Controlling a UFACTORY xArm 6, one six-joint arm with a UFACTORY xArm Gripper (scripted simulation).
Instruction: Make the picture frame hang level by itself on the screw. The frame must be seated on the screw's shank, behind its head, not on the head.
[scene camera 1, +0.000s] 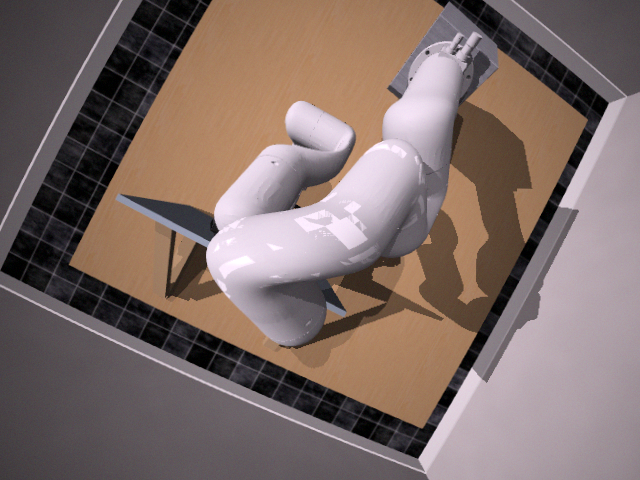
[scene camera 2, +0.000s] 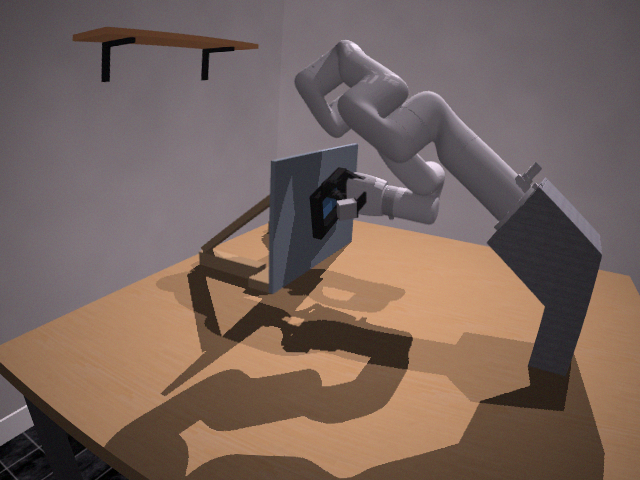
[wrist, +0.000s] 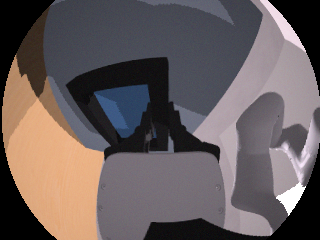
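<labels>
Looking at a grey-blue panel (wrist: 205, 52), I can tell that (scene camera 2: 303, 180) is the same spot on the panel.
</labels>
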